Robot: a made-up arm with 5 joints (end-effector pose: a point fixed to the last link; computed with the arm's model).
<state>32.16 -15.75 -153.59 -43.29 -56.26</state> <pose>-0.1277 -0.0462 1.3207 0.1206 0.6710 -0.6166 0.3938</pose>
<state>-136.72 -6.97 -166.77 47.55 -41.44</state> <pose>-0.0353 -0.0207 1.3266 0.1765 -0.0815 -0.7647 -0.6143</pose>
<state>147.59 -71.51 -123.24 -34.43 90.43</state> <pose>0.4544 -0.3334 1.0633 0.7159 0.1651 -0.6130 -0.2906</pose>
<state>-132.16 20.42 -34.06 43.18 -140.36</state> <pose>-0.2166 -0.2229 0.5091 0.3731 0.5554 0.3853 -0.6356</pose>
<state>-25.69 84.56 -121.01 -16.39 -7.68</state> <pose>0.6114 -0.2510 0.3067 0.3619 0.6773 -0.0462 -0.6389</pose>
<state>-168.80 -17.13 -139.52 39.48 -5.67</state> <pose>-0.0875 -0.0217 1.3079 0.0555 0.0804 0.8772 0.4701</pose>
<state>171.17 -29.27 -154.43 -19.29 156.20</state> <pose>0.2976 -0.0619 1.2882 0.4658 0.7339 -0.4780 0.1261</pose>
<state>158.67 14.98 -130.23 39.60 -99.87</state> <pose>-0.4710 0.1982 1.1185 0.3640 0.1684 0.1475 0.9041</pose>
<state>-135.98 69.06 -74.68 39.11 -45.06</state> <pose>-0.2975 -0.2733 0.2621 0.4305 -0.5536 -0.1679 0.6928</pose>
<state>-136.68 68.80 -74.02 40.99 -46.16</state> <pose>-0.2970 -0.2654 0.2644 0.4315 -0.5616 -0.1835 0.6818</pose>
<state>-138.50 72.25 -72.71 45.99 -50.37</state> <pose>-0.2798 -0.2313 0.2429 0.4294 -0.5938 -0.2506 0.6327</pose>
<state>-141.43 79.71 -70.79 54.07 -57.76</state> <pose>-0.2389 -0.1720 0.2062 0.4125 -0.6530 -0.3552 0.5265</pose>
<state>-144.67 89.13 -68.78 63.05 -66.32</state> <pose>-0.1806 -0.1075 0.1767 0.3748 -0.7199 -0.4465 0.3767</pose>
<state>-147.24 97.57 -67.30 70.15 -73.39</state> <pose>-0.1253 -0.0591 0.1634 0.3317 -0.7684 -0.4939 0.2356</pose>
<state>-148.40 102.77 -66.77 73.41 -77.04</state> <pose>-0.0914 -0.0343 0.1582 0.3060 -0.7889 -0.5092 0.1573</pose>
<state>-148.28 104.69 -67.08 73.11 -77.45</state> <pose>-0.0803 -0.0276 0.1527 0.3026 -0.7898 -0.5130 0.1466</pose>
